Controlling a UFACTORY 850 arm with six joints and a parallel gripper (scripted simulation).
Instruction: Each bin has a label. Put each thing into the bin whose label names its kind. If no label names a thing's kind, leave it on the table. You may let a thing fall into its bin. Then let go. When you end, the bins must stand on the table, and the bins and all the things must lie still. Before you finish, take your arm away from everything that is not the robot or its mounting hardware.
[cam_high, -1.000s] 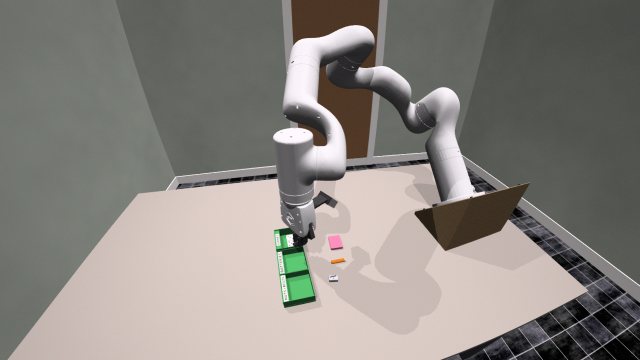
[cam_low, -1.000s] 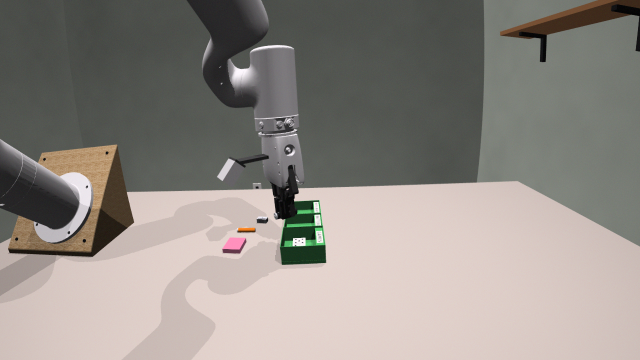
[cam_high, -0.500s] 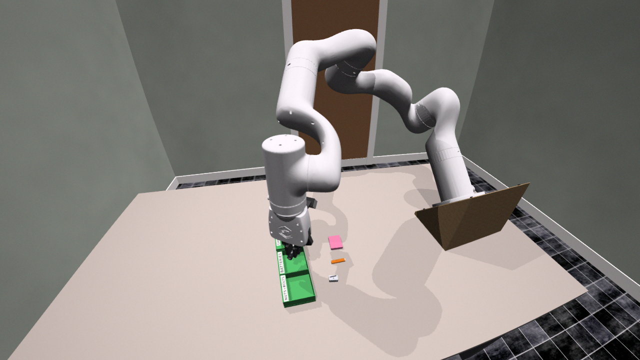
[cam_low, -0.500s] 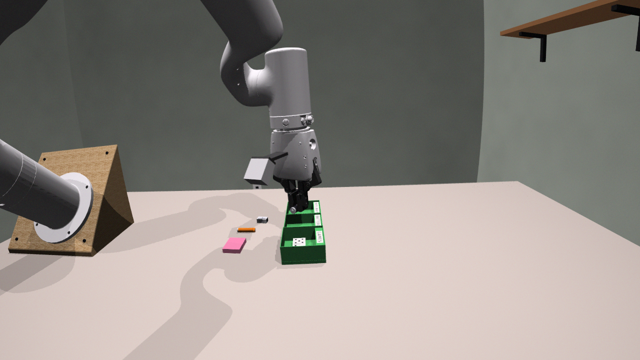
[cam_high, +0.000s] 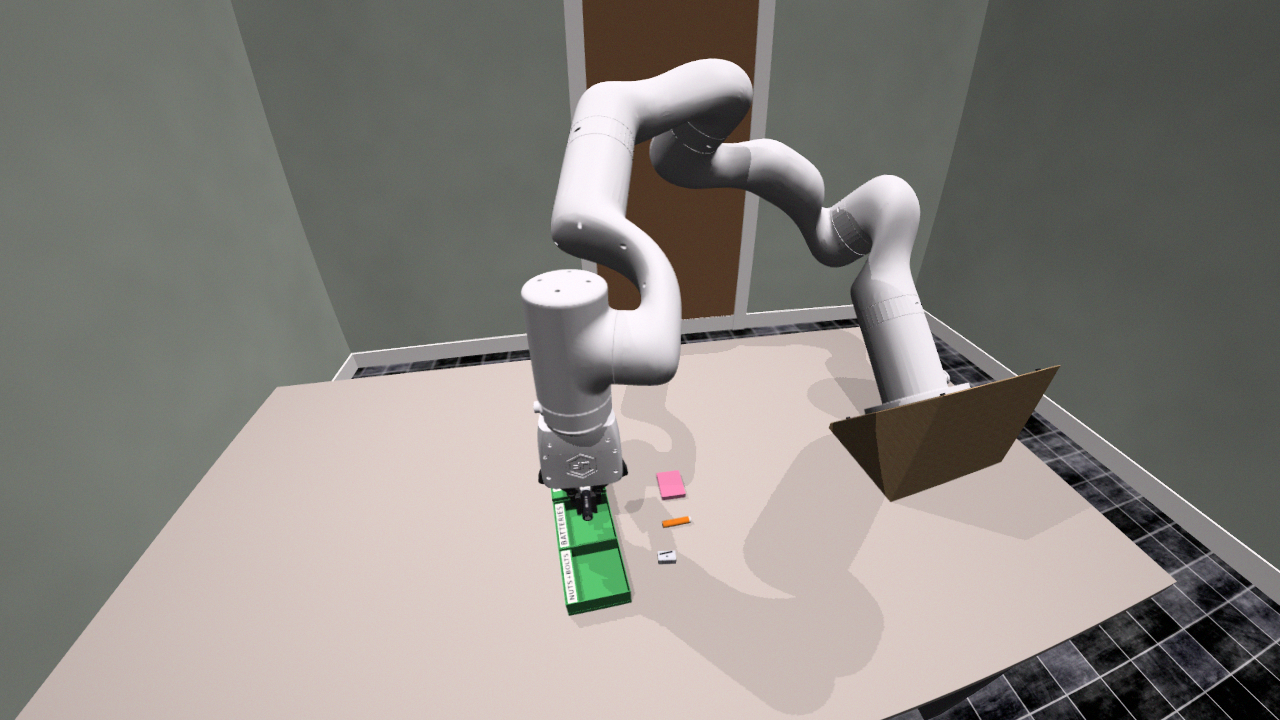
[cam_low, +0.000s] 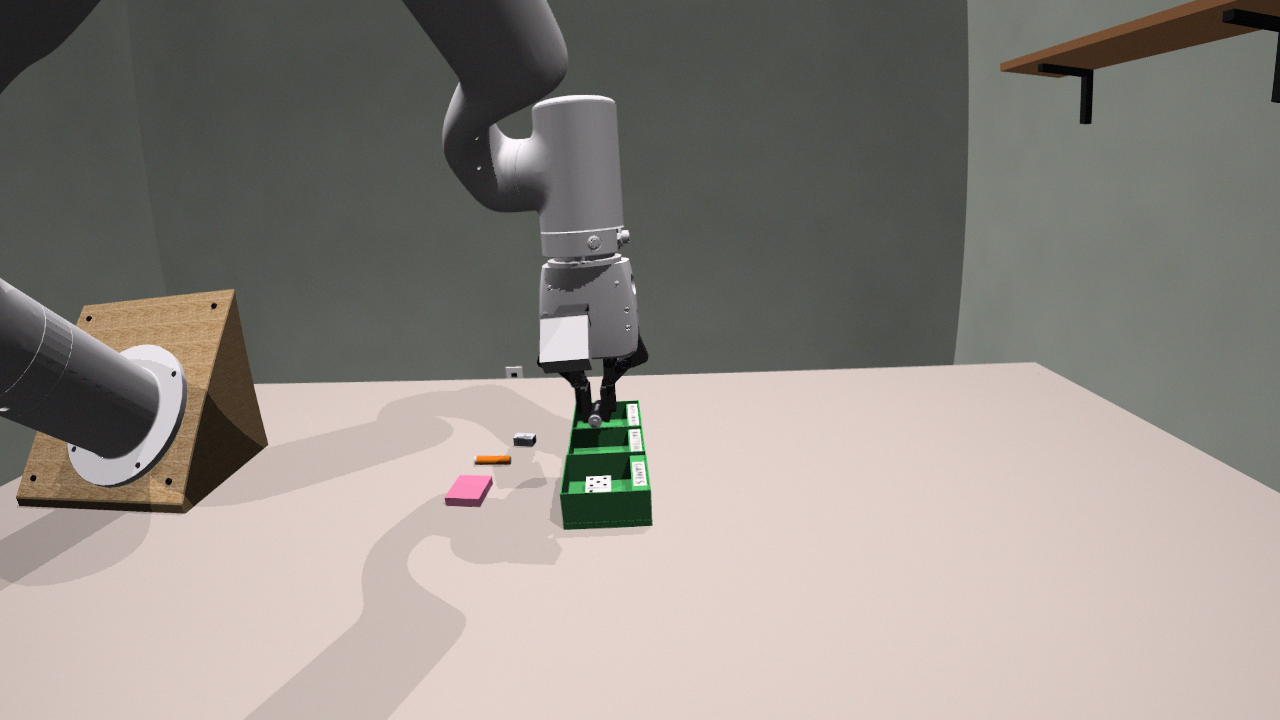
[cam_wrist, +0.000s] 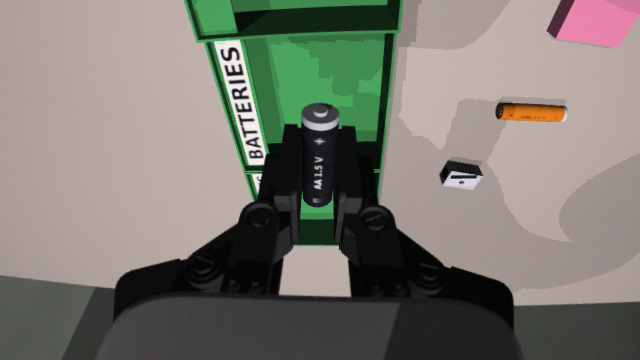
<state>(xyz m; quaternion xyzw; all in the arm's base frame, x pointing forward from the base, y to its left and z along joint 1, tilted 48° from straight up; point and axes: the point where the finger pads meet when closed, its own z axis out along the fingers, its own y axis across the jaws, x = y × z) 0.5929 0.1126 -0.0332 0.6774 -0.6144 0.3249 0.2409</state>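
Right now my hand is 130 mm past the orange battery and 80 mm above it. Also, from my hand: pink block 130 mm behind, 80 mm below, 70 mm to the right; then black battery 20 mm below; then pencil sharpener 100 mm behind, 70 mm below, 60 mm to the left.
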